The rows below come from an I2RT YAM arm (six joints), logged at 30 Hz.
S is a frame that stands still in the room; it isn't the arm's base.
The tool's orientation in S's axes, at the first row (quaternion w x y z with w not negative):
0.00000, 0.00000, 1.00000, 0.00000
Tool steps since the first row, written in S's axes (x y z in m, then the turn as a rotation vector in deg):
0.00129, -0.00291, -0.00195, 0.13, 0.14, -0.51
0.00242, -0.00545, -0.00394, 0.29, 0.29, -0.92
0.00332, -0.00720, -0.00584, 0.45, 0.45, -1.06
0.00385, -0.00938, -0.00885, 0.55, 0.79, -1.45
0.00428, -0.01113, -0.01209, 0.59, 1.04, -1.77
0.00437, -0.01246, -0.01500, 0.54, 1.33, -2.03
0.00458, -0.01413, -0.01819, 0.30, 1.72, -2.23
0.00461, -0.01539, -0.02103, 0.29, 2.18, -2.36
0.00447, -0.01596, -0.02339, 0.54, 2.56, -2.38
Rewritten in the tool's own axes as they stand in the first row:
-0.00129, -0.00291, 0.00195, -0.13, 0.14, 0.51
-0.00242, -0.00545, 0.00394, -0.29, 0.29, 0.92
-0.00332, -0.00720, 0.00584, -0.45, 0.45, 1.06
-0.00385, -0.00938, 0.00885, -0.55, 0.79, 1.45
-0.00428, -0.01113, 0.01209, -0.59, 1.04, 1.77
-0.00437, -0.01246, 0.01500, -0.54, 1.33, 2.03
-0.00458, -0.01413, 0.01819, -0.30, 1.72, 2.23
-0.00461, -0.01539, 0.02103, -0.29, 2.18, 2.36
-0.00447, -0.01596, 0.02339, -0.54, 2.56, 2.38

